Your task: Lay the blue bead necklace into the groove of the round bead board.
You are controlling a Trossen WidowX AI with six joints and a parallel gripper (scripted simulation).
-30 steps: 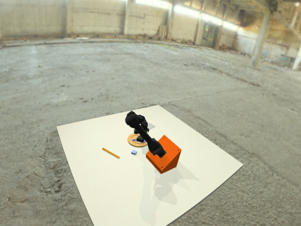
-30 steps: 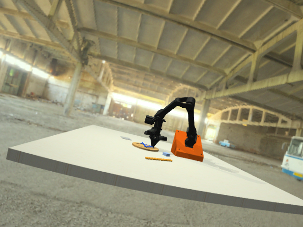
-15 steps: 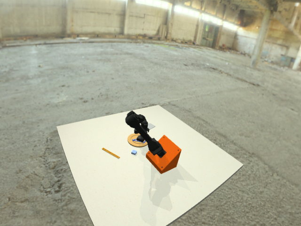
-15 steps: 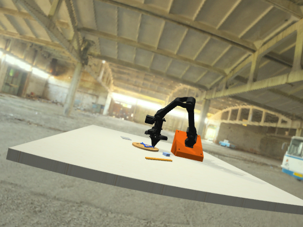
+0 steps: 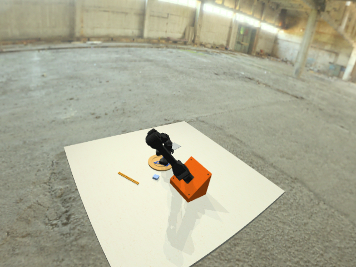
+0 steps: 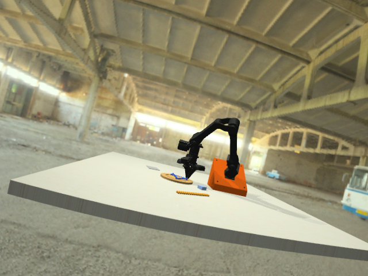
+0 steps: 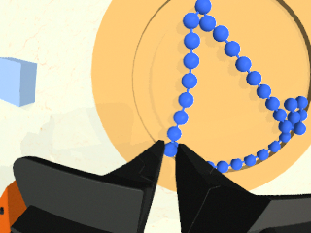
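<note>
My gripper tip is now 6 cm short of the round tan bead board and 1 cm above it. Round my gripper tip: flat grey tile (23 cm to the right, 22 cm ahead, 2 cm below); small light-blue block (12 cm to the left, 7 cm behind, 1 cm below).
</note>
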